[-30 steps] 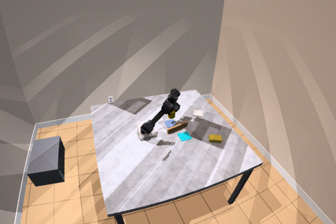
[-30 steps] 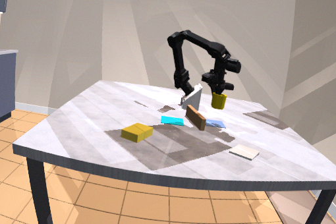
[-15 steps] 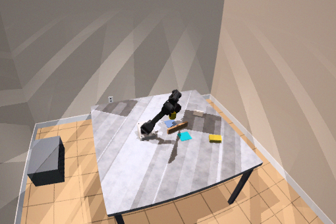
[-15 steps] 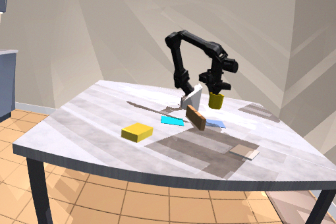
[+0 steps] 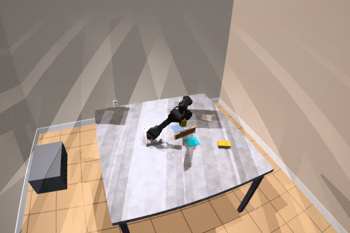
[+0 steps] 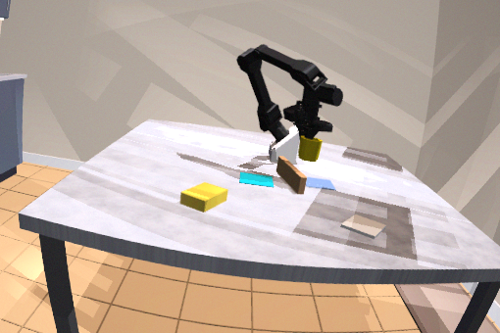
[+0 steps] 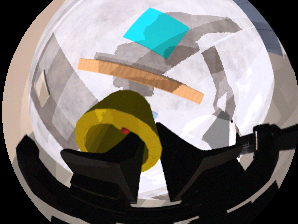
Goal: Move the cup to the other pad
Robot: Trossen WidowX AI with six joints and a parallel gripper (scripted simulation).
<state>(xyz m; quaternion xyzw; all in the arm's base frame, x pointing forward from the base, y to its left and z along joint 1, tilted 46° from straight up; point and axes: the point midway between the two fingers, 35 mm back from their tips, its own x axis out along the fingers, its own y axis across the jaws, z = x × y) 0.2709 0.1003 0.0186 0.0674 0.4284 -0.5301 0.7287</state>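
My gripper tip is 130 mm to the left of the teal pad, 120 mm above it and 70 mm short of it. Also, from my gripper tip: yellow cup: 20 mm to the left, 20 mm ahead; brown block: 90 mm below, 40 mm ahead, 30 mm to the right; light blue pad: 120 mm below, 70 mm to the left, 10 mm ahead.
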